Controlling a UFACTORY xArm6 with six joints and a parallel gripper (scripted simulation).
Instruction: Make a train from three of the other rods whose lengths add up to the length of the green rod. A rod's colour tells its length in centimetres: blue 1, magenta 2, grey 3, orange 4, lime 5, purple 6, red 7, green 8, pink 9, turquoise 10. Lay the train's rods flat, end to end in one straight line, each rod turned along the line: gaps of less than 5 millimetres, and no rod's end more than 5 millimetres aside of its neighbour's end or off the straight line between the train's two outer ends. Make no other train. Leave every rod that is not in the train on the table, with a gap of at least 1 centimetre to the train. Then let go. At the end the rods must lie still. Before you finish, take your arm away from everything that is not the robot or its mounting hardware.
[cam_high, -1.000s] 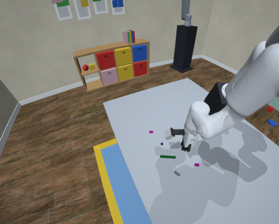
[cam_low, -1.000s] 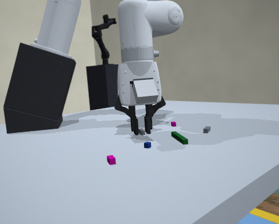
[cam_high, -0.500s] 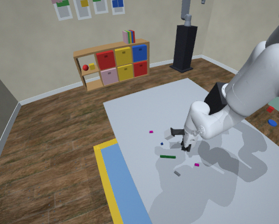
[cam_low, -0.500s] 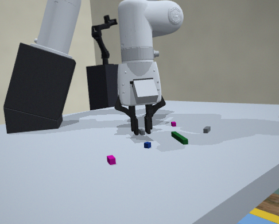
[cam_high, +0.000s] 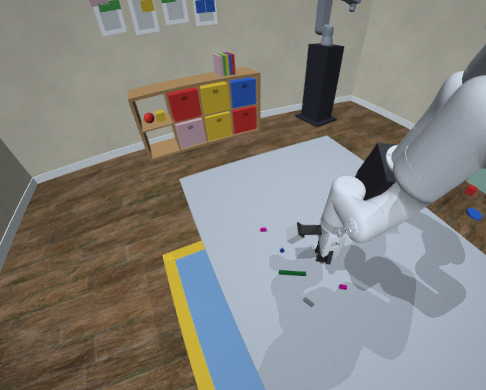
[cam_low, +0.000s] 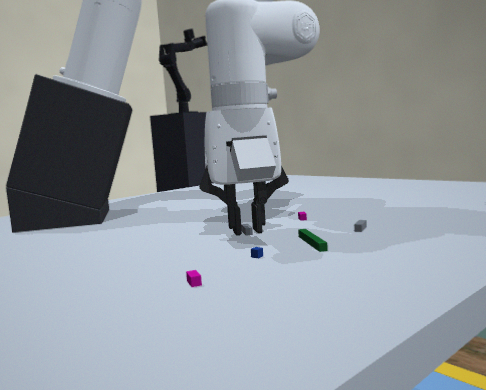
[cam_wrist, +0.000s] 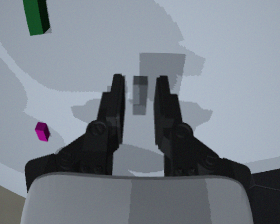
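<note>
My hand is 11 cm short of the green rod, 1 cm to the left of it and 2 cm above it. Also, from my hand: blue rod: 9 cm ahead, 9 cm to the right, 2 cm below.
</note>
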